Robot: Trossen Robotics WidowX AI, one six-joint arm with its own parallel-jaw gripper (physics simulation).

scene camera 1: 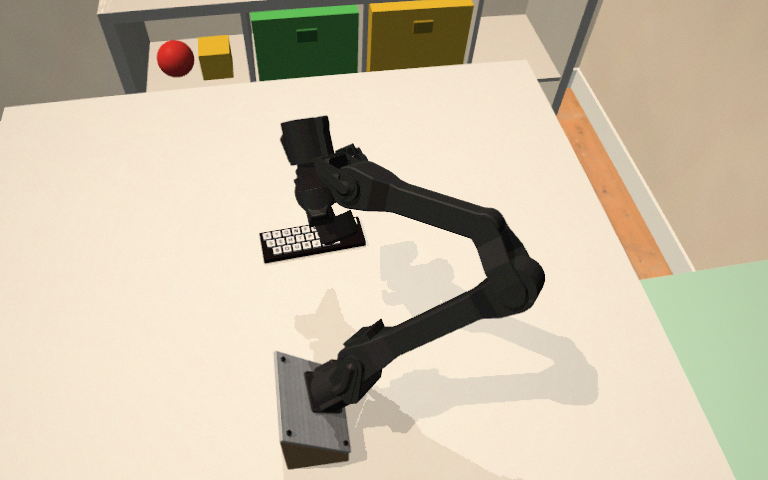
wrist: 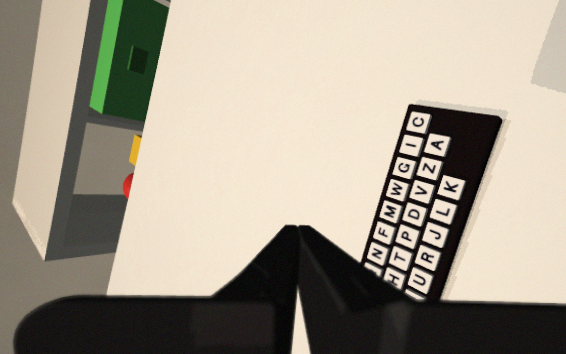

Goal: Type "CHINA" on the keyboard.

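Where they show: gripper, fingertip midpoint: [wrist: 296,237]; arm's base, origin of the base link: [scene camera 1: 322,392].
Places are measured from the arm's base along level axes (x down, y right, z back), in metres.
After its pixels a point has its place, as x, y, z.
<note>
A black keyboard [scene camera 1: 294,240] @[0.063, 0.013, -0.344] [wrist: 467,145] @[0.068, 0.125, -0.327] with white letter keys lies flat on the table. In the wrist view the C key [wrist: 419,122] @[0.063, 0.135, -0.364] and I key [wrist: 411,145] @[0.063, 0.116, -0.365] are at one end of a row, with the N key [wrist: 377,254] @[0.063, 0.020, -0.366] farther along it. The A key [wrist: 437,145] @[0.063, 0.120, -0.346] and H key [wrist: 394,280] @[0.063, 0.006, -0.346] are in the middle row. My gripper [scene camera 1: 330,241] [wrist: 296,237] @[-0.121, 0.070, -0.325] is shut and empty, its fingertips meeting. In the scene view it covers the right-middle part of the keyboard; in the wrist view the right finger hides the keyboard's lower end. Contact with a key cannot be made out.
The table [scene camera 1: 141,283] @[0.080, -0.284, -0.322] [wrist: 260,125] @[0.080, 0.102, -0.559] carries the arm's grey base plate [scene camera 1: 291,396] @[-0.047, -0.048, 0.014]. Behind it, a shelf unit [scene camera 1: 117,53] holds a red ball [scene camera 1: 175,58], a yellow block [scene camera 1: 215,57], a green bin [scene camera 1: 305,53] and a yellow bin [scene camera 1: 420,48].
</note>
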